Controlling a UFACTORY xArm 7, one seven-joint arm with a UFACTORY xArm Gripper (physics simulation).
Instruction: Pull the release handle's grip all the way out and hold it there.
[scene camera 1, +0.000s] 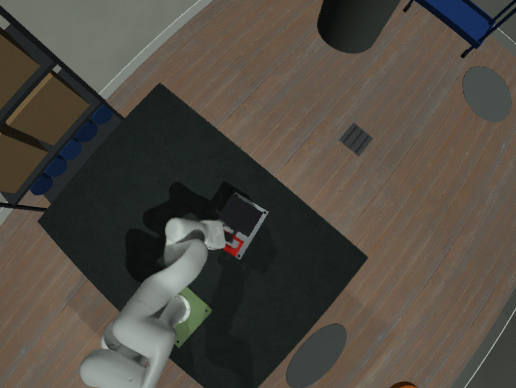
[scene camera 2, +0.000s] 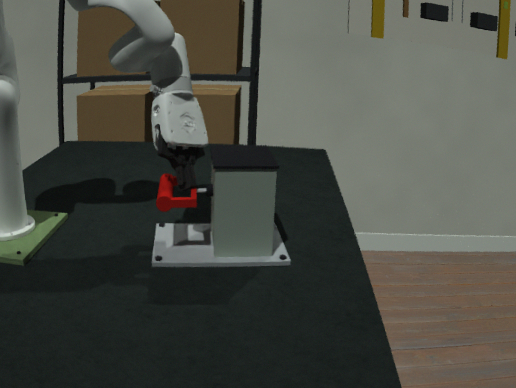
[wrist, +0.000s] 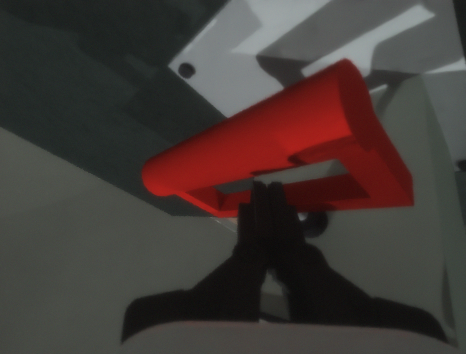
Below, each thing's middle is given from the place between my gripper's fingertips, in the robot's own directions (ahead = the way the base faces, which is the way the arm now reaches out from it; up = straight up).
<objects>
Right now my hand is 110 mm above the light grey base plate (scene camera 2: 176, 244), 50 mm short of it and 10 mm to the right of it.
</objects>
